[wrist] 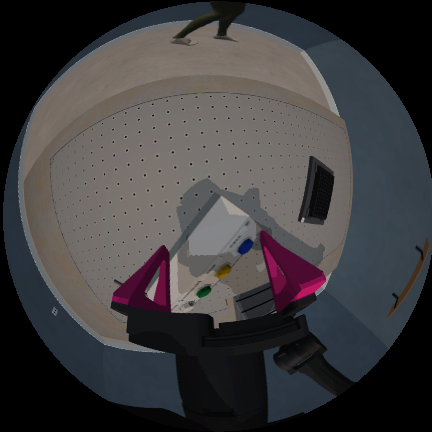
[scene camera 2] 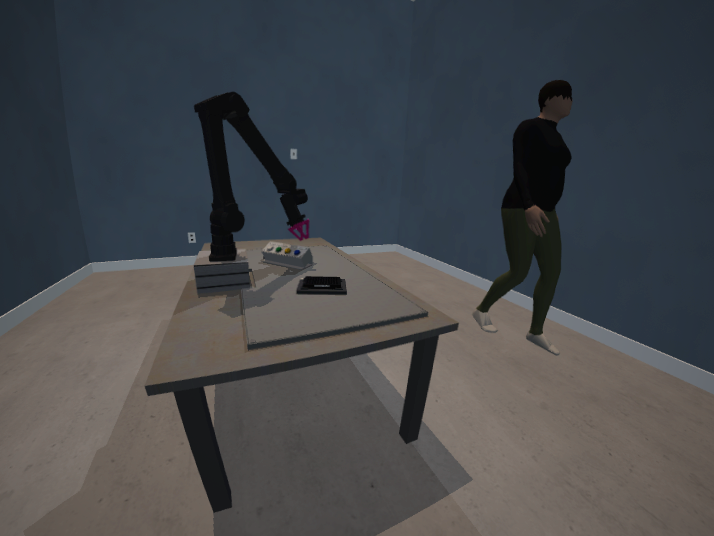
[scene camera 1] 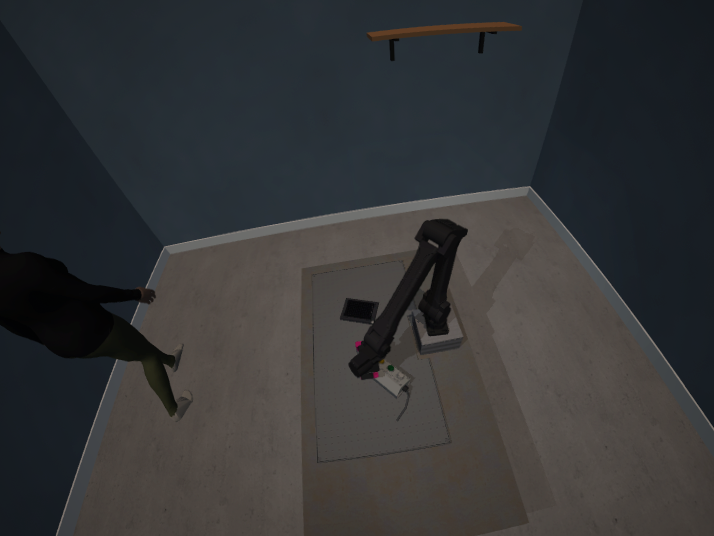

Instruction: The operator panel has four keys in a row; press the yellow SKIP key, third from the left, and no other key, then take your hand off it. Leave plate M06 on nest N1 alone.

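Places are measured from the arm's base along level axes (x down, y right, z back), in metres.
Pixels of known places: gripper, between the fingertips: (wrist: pixel 211 242) (scene camera 2: pixel 304 239); arm's base, origin of its link: (scene camera 2: pixel 223 256) (scene camera 1: pixel 435 323).
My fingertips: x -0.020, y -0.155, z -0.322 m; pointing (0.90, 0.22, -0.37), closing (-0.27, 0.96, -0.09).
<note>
For each thing: its middle in the pictures, then the offset to it from my fingertips. "spot": a spot on its surface instead. Level surfaces: height alone.
- white operator panel, middle of its body: (wrist: pixel 198 267) (scene camera 1: pixel 382 370) (scene camera 2: pixel 286 254) dy -0.014, dx +0.067, dz +0.078 m
- black plate, middle of its body: (wrist: pixel 322 193) (scene camera 2: pixel 322 282) (scene camera 1: pixel 359 309) dy +0.309, dx +0.089, dz -0.007 m
- perforated board, height of its surface: dx +0.108 m
- table, height of its surface: dx +0.121 m
- cable, a spot on its surface: (scene camera 1: pixel 408 402) spot: dy -0.141, dx +0.109, dz +0.169 m
The white operator panel (scene camera 1: pixel 389 383) (scene camera 2: pixel 288 259) (wrist: pixel 212 232) carries a row of white, green (scene camera 1: pixel 391 367) (scene camera 2: pixel 279 249) (wrist: pixel 203 291), yellow (scene camera 1: pixel 381 361) (scene camera 2: pixel 287 250) (wrist: pixel 223 271) and blue (scene camera 2: pixel 297 252) (wrist: pixel 245 246) keys. My gripper (scene camera 1: pixel 366 360) (scene camera 2: pixel 303 237) (wrist: pixel 211 242) is open and empty, its magenta fingers wide apart. It hangs above the panel, its tips apart from it in scene camera 2. In the wrist view the yellow key shows between the fingers. A black plate (scene camera 1: pixel 359 309) (scene camera 2: pixel 321 282) (wrist: pixel 323 192) lies on its dark nest (scene camera 2: pixel 305 291) (wrist: pixel 307 187); no labels are readable.
The panel and nest stand on a perforated board (scene camera 1: pixel 369 426) (scene camera 2: pixel 340 317) (wrist: pixel 150 150) on the table (scene camera 2: pixel 196 363). A cable (scene camera 1: pixel 408 402) leaves the panel. The arm's base stands on a grey block (scene camera 1: pixel 441 345) (scene camera 2: pixel 222 275). A person (scene camera 1: pixel 46 311) (scene camera 2: pixel 539 167) is beside the table. A wall shelf (scene camera 1: pixel 444 30) is high up.
</note>
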